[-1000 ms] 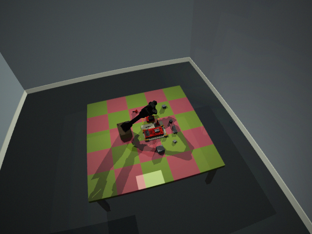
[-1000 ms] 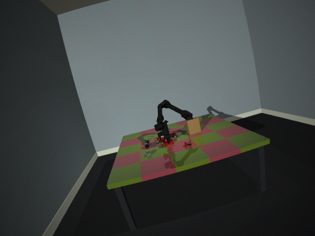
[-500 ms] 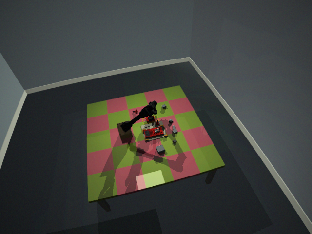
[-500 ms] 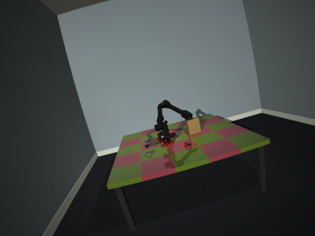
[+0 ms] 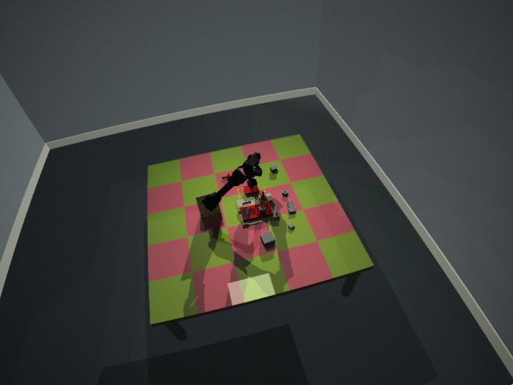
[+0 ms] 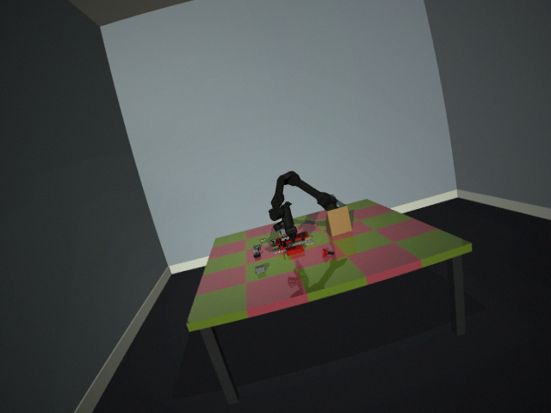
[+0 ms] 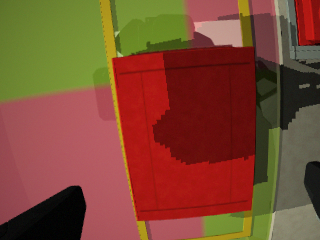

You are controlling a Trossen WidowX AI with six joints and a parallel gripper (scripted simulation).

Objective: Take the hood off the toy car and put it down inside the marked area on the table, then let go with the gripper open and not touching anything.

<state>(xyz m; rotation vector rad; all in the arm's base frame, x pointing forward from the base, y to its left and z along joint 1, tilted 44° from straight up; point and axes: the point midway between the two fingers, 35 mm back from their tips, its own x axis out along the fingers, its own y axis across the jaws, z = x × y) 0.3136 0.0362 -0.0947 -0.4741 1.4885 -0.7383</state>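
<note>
Right now the red hood is 50 mm below my gripper tip. Also, from my gripper tip: dark wheel (200 mm ahead, 130 mm to the right, 60 mm below).
</note>
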